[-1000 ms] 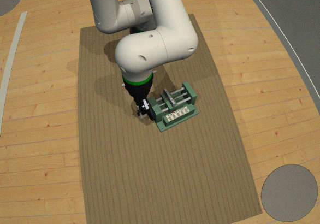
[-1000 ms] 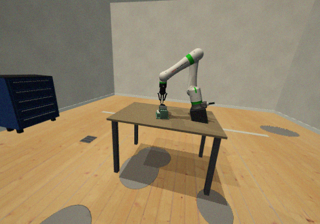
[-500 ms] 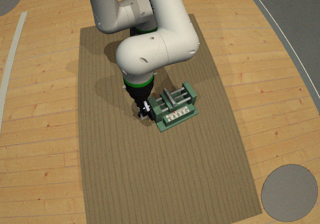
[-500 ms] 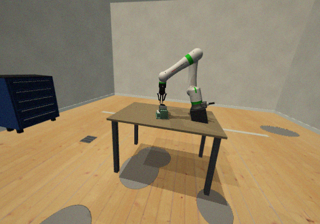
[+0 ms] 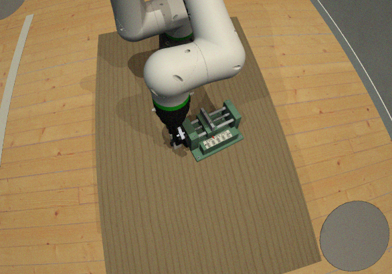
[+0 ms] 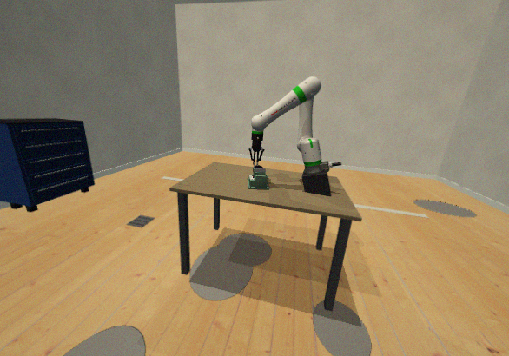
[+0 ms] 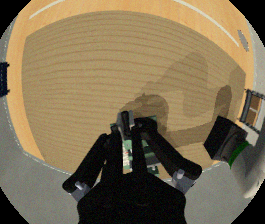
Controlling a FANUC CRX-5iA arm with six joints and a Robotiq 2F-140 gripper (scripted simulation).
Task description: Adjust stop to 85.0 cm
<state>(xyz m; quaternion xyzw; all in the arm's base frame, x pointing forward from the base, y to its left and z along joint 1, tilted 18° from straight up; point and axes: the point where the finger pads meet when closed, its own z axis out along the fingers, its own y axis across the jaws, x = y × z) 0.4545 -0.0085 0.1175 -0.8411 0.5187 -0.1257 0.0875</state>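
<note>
My gripper is now 7 cm past the stop block, 11 cm to the right of it and 2 cm above it.
</note>
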